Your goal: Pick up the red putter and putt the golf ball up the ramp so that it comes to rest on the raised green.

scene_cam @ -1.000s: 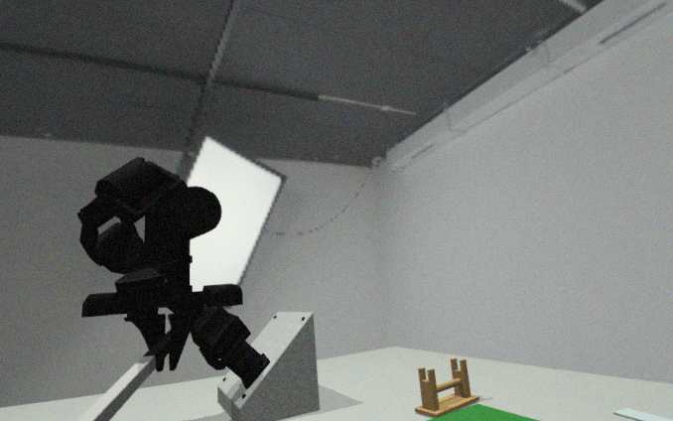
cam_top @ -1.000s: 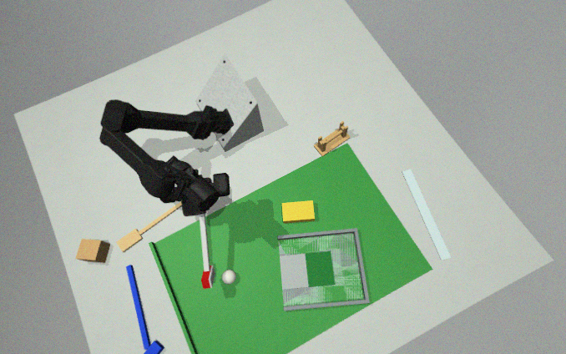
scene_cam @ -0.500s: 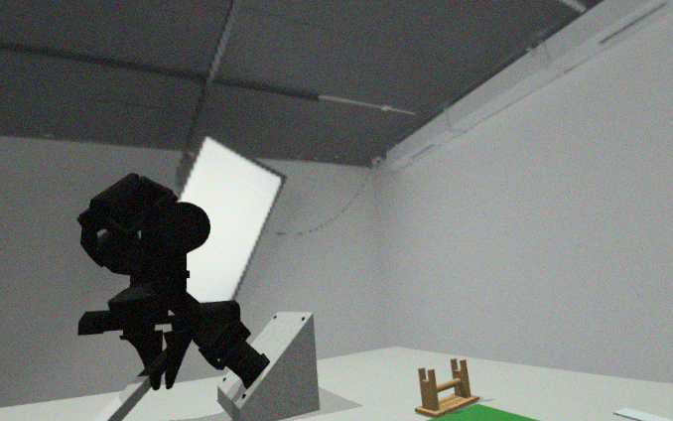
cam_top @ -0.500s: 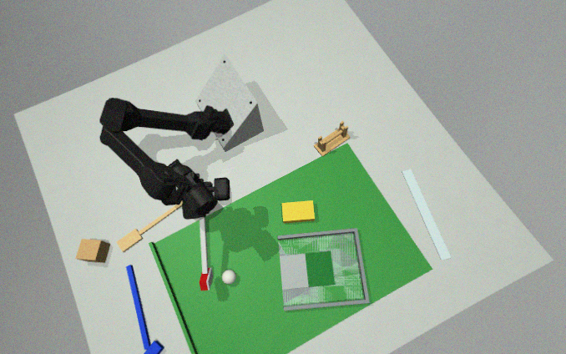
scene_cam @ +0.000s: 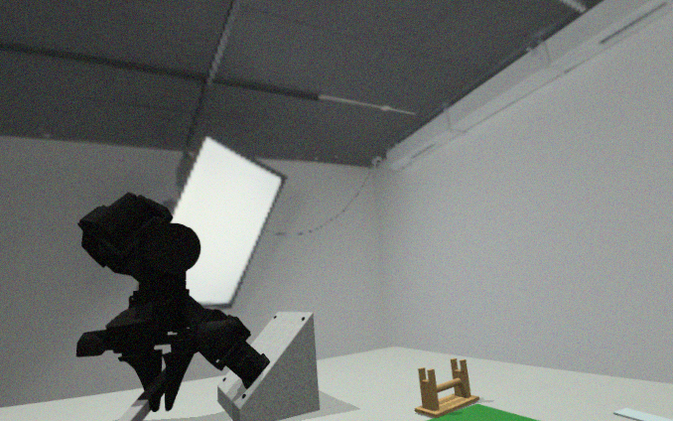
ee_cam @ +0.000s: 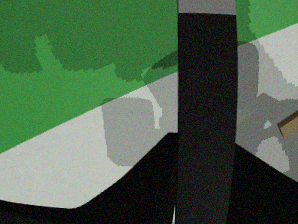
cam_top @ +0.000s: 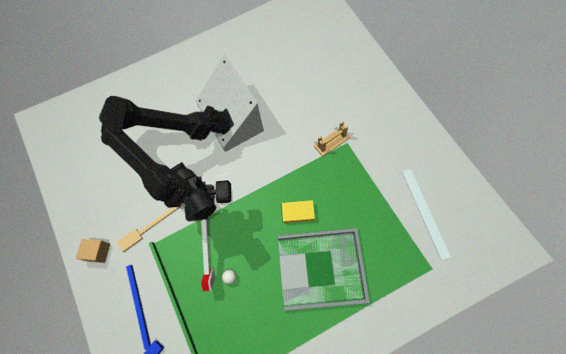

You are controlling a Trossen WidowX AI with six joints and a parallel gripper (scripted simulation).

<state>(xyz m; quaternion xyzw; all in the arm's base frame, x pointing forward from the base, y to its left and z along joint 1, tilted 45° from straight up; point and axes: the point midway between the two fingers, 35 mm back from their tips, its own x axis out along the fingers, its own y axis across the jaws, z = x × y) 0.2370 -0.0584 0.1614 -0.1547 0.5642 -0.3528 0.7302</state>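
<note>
My gripper tip is 110 mm short of the red putter and 40 mm to the left of it. Also, from my gripper tip: yellow block: 130 mm ahead, 250 mm to the left, 80 mm below; then wooden paddle: 30 mm behind, 220 mm to the right, 90 mm below; then white golf ball: 220 mm ahead, 20 mm to the right, 70 mm below.
</note>
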